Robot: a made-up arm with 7 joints.
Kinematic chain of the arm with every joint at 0, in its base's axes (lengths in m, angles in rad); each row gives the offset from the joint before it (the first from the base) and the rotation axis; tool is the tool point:
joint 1: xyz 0 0 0 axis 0 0.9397 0.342
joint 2: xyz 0 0 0 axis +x
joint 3: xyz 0 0 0 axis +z
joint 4: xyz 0.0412 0 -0.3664 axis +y
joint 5: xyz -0.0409 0 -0.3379 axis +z
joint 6: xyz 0 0 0 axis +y
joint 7: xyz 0 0 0 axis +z
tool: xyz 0 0 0
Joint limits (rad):
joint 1: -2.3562..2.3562
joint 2: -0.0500..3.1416
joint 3: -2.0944..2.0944
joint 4: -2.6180..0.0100
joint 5: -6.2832..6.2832
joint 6: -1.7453..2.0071
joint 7: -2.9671..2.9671
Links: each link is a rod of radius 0.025 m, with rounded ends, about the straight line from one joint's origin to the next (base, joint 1, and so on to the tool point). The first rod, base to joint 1, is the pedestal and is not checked.
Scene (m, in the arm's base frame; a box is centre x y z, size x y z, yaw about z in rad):
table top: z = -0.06
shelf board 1: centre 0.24 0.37 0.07 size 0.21 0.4 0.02 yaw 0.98
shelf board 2: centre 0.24 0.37 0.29 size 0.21 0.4 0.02 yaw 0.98
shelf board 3: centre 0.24 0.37 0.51 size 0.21 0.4 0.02 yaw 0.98
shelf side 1: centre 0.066 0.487 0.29 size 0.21 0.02 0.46 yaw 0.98
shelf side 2: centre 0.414 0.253 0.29 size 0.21 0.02 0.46 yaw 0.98
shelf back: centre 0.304 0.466 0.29 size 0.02 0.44 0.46 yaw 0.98
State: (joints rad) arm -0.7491 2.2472 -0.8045 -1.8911 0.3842 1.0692 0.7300
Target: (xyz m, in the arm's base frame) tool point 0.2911 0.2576 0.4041
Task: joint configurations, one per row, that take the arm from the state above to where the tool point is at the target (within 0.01 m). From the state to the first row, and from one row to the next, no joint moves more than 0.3 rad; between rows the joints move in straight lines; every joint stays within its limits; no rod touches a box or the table.
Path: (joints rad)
1: -0.8247 2.3482 -0.7817 -2.1015 0.3842 1.0692 0.7300
2: -0.9004 2.4492 -0.7588 -2.3118 0.3842 1.0692 0.7300
3: -0.9760 2.5501 -0.7360 -2.5222 0.3842 1.0692 0.7300
4: -0.8493 2.5864 -0.5648 -2.3028 0.3842 1.0692 0.7300
5: -0.7225 2.6227 -0.3937 -2.0835 0.3842 1.0692 0.7300
6: -0.5958 2.6590 -0.2226 -1.8642 0.3842 1.0692 0.7300
7: -0.4603 2.6135 -0.2224 -1.7077 0.3842 1.0692 0.7300
8: -0.3247 2.5681 -0.2222 -1.5512 0.3842 1.0692 0.7300

